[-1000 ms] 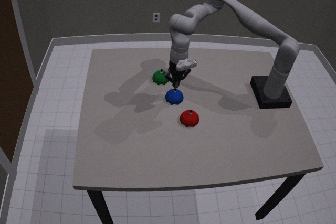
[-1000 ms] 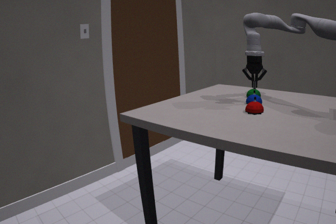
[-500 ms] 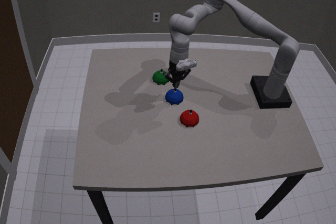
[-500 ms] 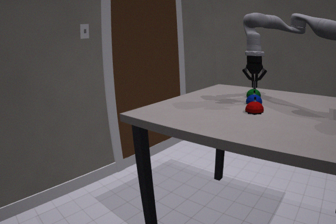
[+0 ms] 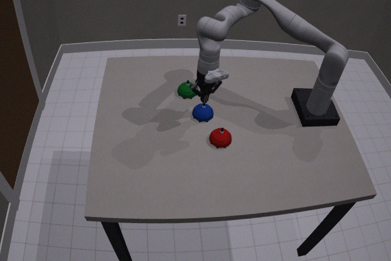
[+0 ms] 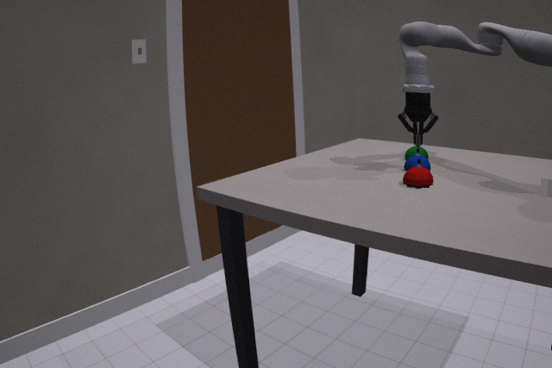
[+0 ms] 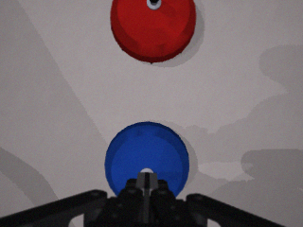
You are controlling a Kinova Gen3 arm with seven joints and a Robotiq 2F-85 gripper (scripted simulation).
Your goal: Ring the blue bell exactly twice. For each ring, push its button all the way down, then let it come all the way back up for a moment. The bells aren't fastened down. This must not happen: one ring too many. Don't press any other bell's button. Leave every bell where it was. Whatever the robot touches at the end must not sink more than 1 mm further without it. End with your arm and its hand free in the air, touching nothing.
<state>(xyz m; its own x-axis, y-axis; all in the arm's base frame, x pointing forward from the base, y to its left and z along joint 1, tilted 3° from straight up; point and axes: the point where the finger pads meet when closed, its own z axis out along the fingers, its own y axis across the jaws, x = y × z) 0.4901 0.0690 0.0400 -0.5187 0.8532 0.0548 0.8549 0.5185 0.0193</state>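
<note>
Now: the blue bell 5 cm below my hand. Round my hand: red bell (7 cm behind, 12 cm to the left, 5 cm below); green bell (7 cm ahead, 12 cm to the right, 5 cm below).
</note>
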